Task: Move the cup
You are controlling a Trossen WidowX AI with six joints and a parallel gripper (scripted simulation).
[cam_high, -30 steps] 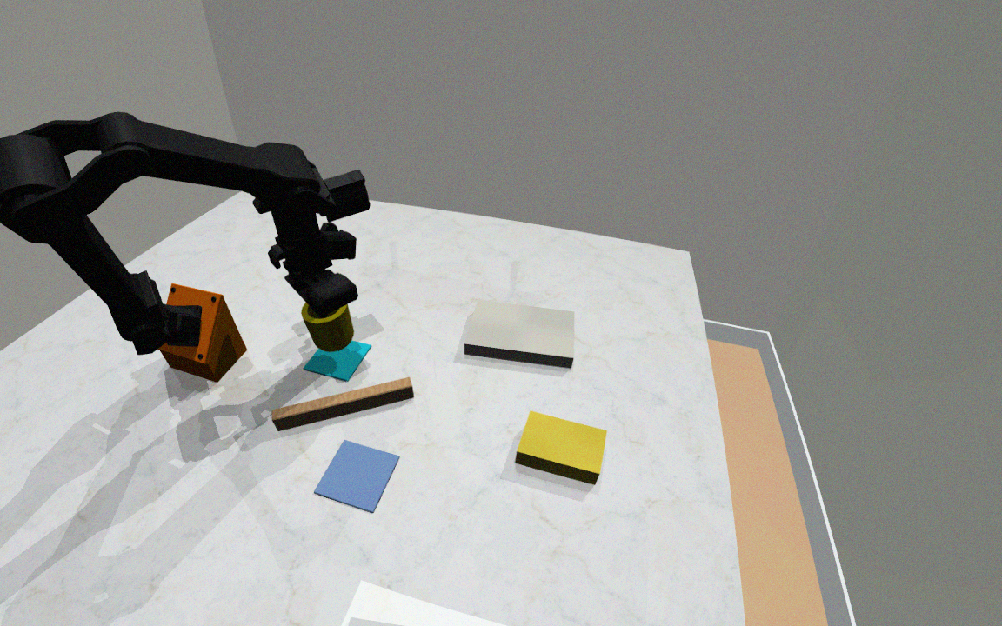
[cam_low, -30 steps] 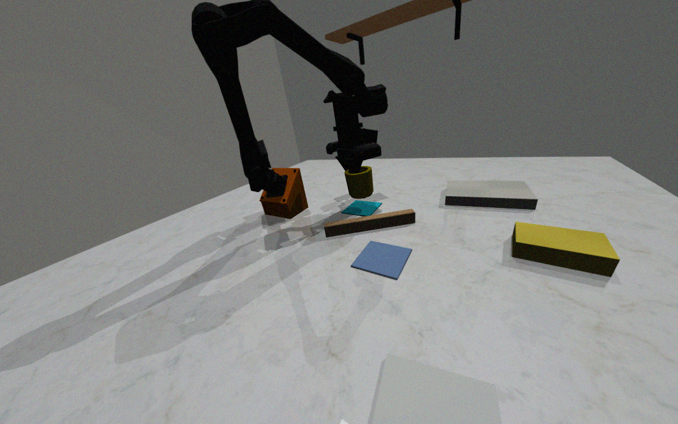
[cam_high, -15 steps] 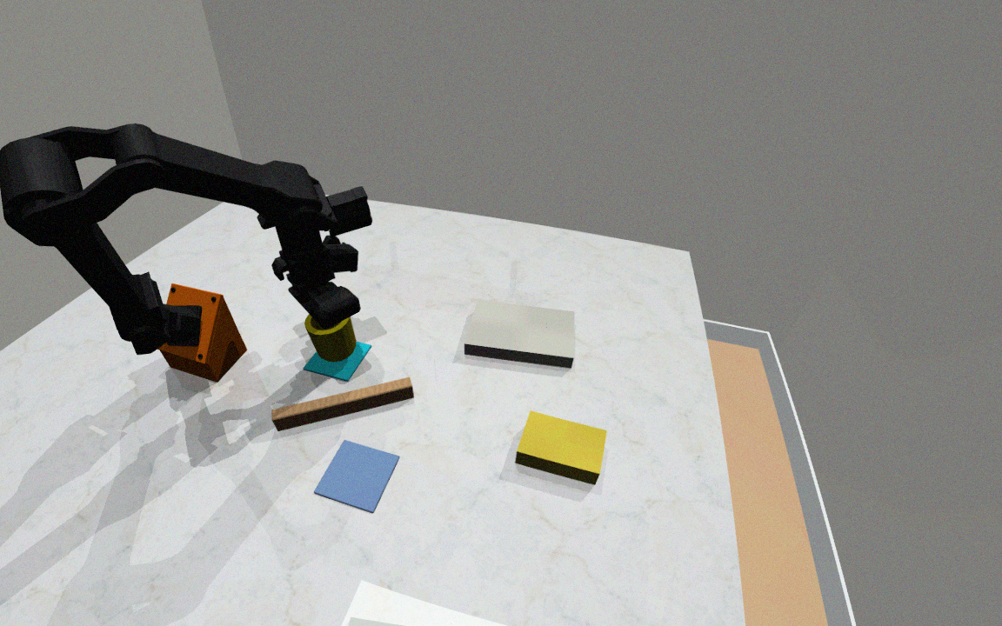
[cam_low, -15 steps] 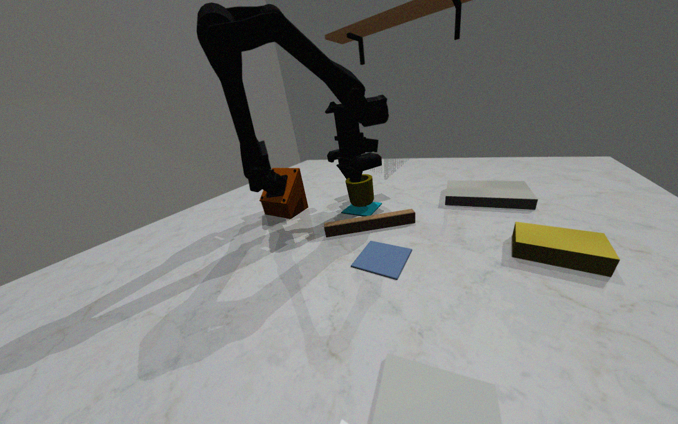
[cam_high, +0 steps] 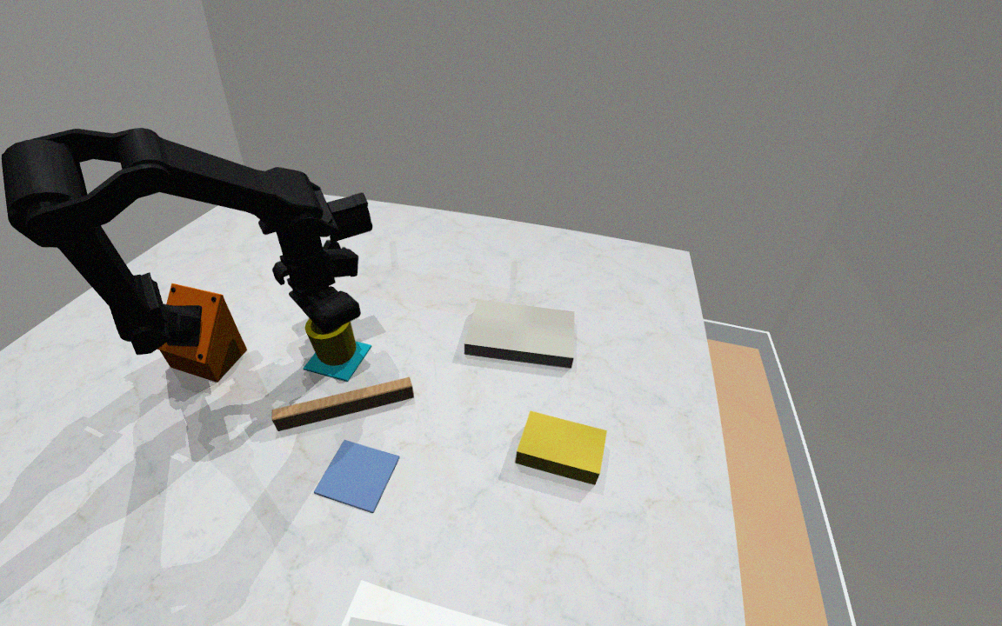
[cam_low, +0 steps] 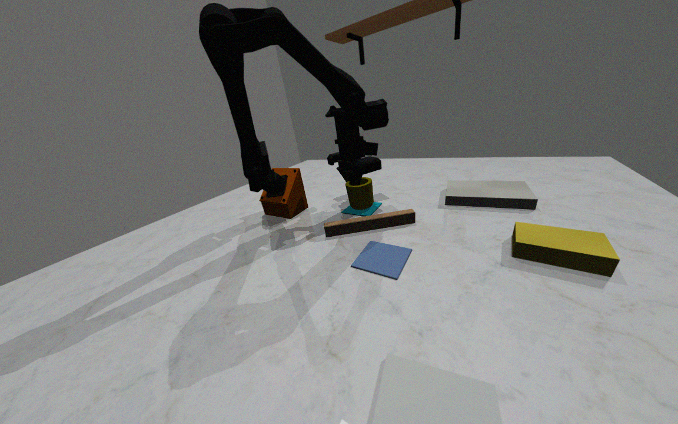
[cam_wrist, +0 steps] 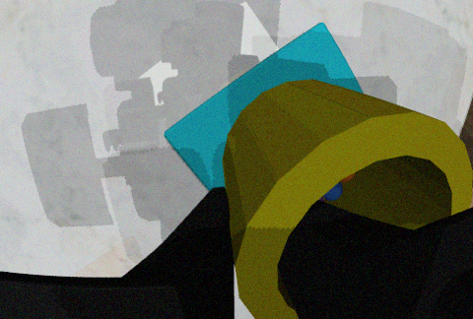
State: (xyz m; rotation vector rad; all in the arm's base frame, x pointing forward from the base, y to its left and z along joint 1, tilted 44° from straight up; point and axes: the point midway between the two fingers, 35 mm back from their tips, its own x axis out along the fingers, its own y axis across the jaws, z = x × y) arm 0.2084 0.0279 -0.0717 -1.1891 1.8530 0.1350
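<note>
Now: the teal pad 2 cm ahead of my gripper tip, 2 cm to the right of it and 5 cm below it. Also, from my gripper tip: wooden bar 7 cm ahead, 12 cm to the right, 4 cm below; yellow block 39 cm ahead, 15 cm to the right, 3 cm below; yellow cup 2 cm ahead, 2 cm to the right.
</note>
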